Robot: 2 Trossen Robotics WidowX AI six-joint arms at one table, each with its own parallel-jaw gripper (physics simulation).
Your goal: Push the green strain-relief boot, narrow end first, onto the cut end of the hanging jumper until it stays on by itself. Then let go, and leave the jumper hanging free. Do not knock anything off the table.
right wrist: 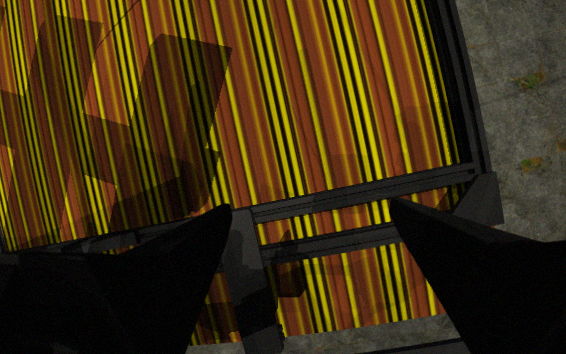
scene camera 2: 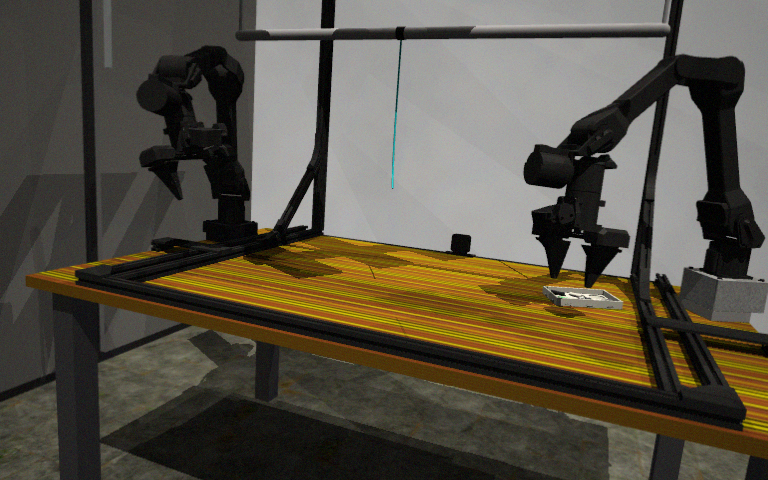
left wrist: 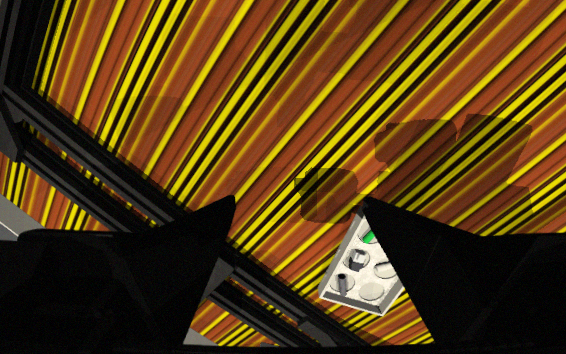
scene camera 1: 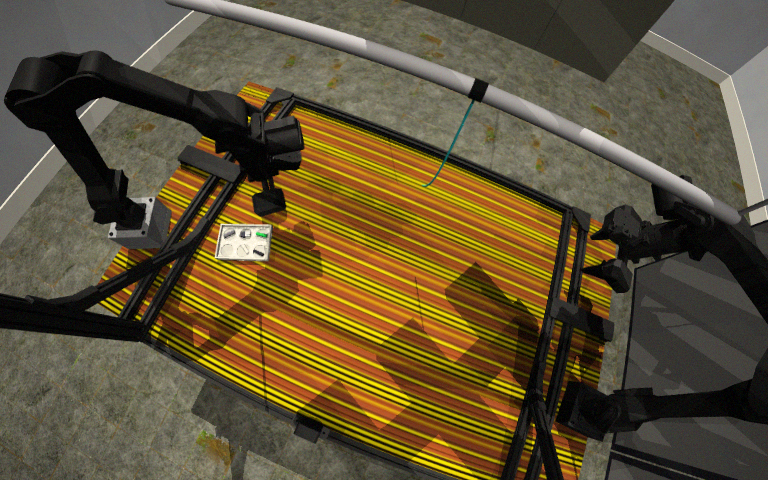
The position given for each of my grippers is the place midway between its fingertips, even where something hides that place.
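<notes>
Scene camera 2 shows my left gripper (scene camera 2: pixel 569 282), which is open and holds nothing, and my right gripper (scene camera 2: pixel 200 197), which is open and holds nothing. It shows a parts tray (scene camera 2: pixel 596 295) as well. In scene camera 1 there's my left gripper (scene camera 1: pixel 274 187), my right gripper (scene camera 1: pixel 586 253) and the parts tray (scene camera 1: pixel 229 248). The left wrist view has my left gripper (left wrist: pixel 299 202) and the parts tray (left wrist: pixel 368 290), and the right wrist view has my right gripper (right wrist: pixel 309 208).
</notes>
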